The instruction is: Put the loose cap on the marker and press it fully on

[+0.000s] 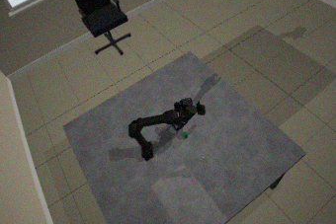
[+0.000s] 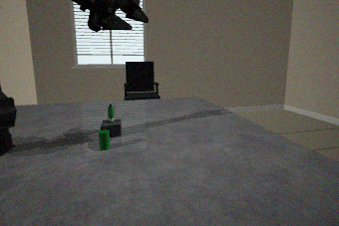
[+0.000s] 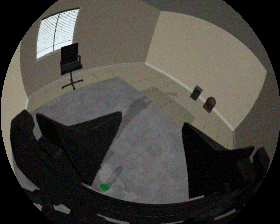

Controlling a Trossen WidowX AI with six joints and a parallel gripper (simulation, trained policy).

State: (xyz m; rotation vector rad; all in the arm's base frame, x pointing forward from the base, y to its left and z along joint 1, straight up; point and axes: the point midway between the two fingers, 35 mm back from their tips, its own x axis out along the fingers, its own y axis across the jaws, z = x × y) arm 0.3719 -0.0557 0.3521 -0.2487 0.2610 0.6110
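Right now the green cap is 110 mm behind my gripper tip and 320 mm below it. Also, from my gripper tip: holder block 100 mm behind, 100 mm to the left, 320 mm below; then green marker 100 mm behind, 100 mm to the left, 260 mm below.
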